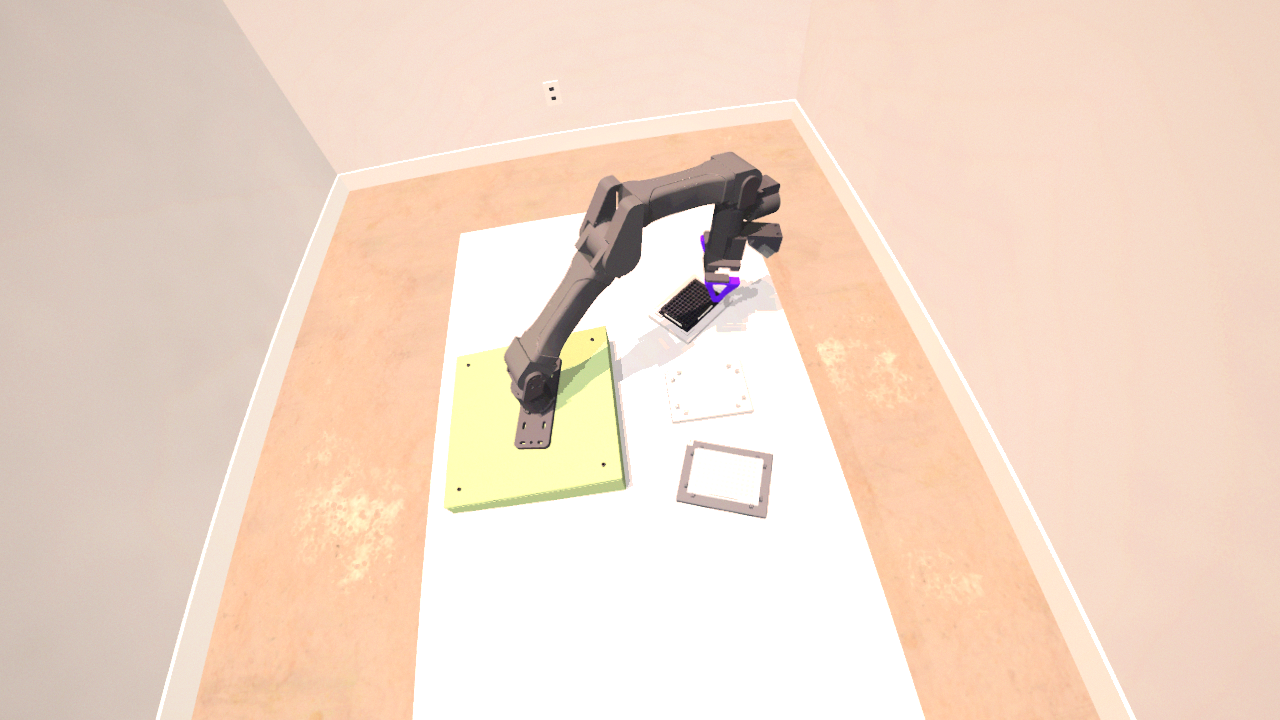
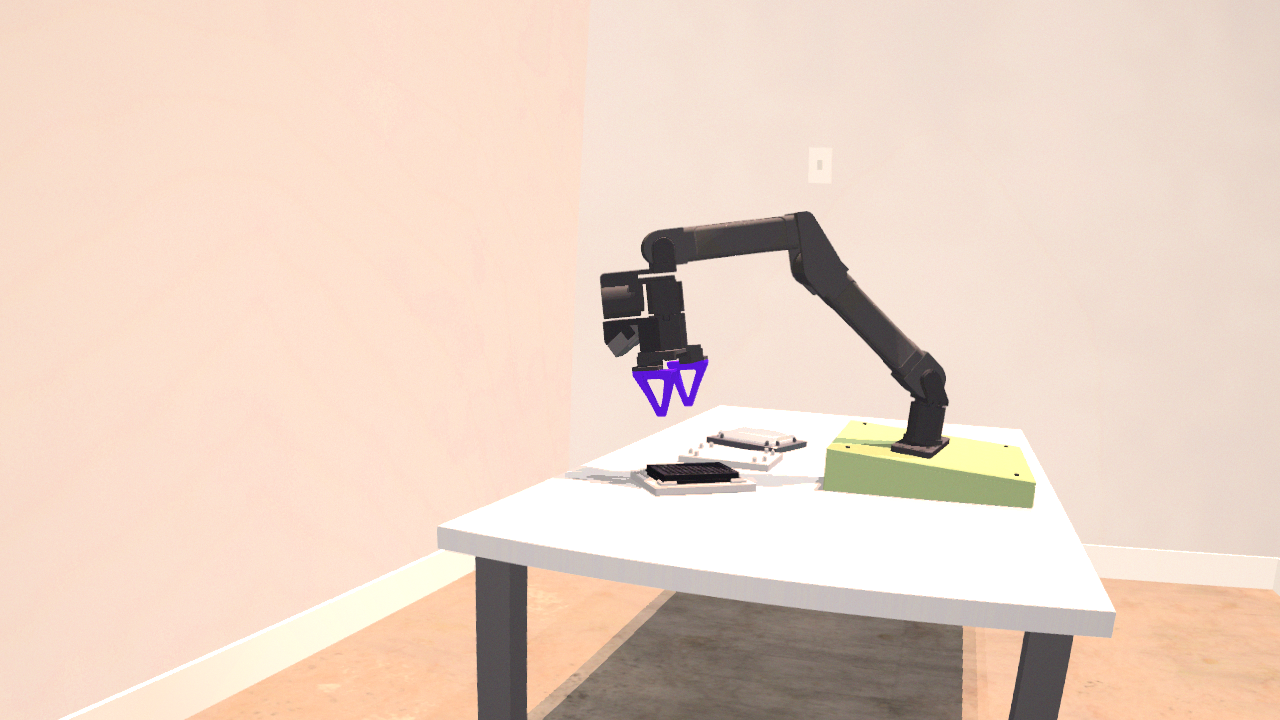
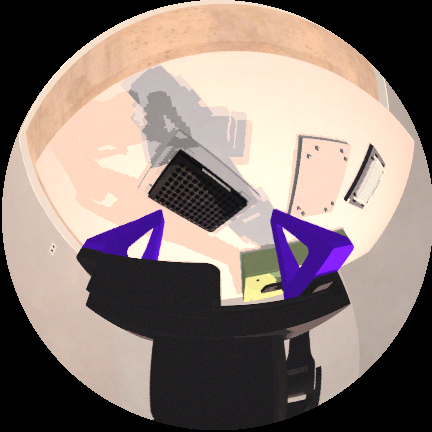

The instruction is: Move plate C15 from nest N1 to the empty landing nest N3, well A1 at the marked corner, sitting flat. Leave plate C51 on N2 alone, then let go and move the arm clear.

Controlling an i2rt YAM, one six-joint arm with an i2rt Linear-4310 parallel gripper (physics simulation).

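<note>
A black well plate (image 1: 688, 304) (image 2: 691, 471) (image 3: 197, 192) sits in a light grey nest (image 1: 705, 321) (image 2: 707, 488) (image 3: 212, 164), turned at an angle. A white plate (image 1: 725, 475) (image 2: 759, 436) (image 3: 367, 183) sits in a dark grey nest (image 1: 767, 488) (image 2: 738, 445) (image 3: 361, 170). Between them lies an empty white nest (image 1: 708, 391) (image 2: 729, 457) (image 3: 322, 172) with small corner pegs. No plate or nest labels are readable, nor is the A1 mark. My gripper (image 1: 715, 288) (image 2: 674, 410) (image 3: 217, 214) is open and empty, pointing down, with its purple fingers above and apart from the black plate.
The arm stands on a yellow-green base block (image 1: 572, 456) (image 2: 930, 483) (image 3: 250, 265), beside the nests on the white table (image 1: 626, 608) (image 2: 805, 555). Shadows of the arm fall around the black plate's nest. Walls stand beyond the table.
</note>
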